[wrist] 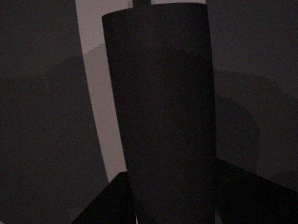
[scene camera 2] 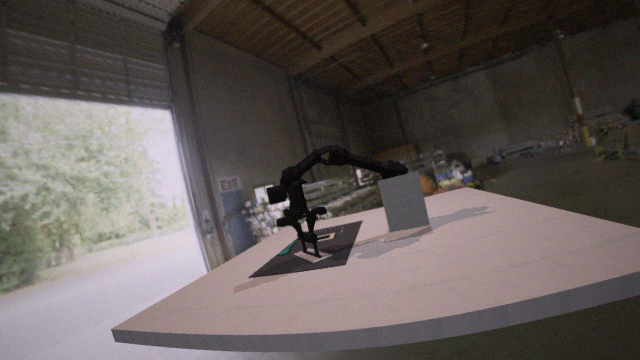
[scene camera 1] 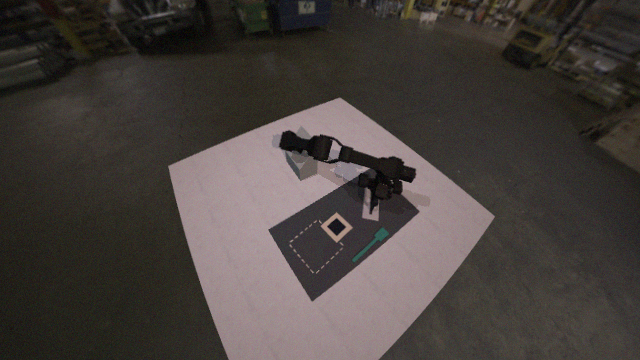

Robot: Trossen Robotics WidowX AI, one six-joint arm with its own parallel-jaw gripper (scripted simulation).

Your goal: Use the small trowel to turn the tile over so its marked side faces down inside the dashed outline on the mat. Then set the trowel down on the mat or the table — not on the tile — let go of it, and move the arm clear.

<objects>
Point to a dark mat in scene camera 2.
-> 340, 246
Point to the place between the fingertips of my gripper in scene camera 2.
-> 307, 238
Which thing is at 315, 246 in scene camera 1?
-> A dark mat.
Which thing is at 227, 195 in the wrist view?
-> My gripper.
</objects>
